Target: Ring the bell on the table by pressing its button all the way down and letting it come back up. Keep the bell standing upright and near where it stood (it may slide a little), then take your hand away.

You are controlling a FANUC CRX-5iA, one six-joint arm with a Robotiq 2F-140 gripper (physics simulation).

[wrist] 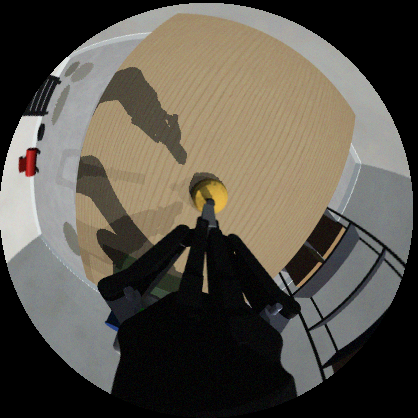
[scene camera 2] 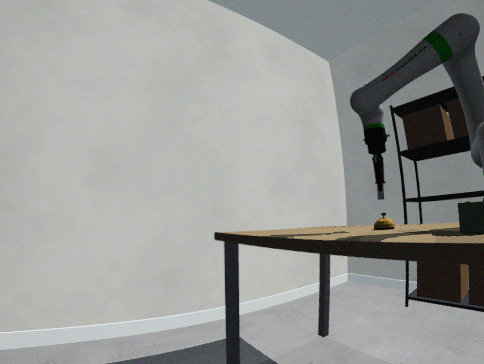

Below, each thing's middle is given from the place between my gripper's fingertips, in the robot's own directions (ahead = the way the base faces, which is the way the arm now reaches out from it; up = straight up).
My hand is 1 cm to the left of the yellow bell (wrist: 206,188) and 9 cm above it.
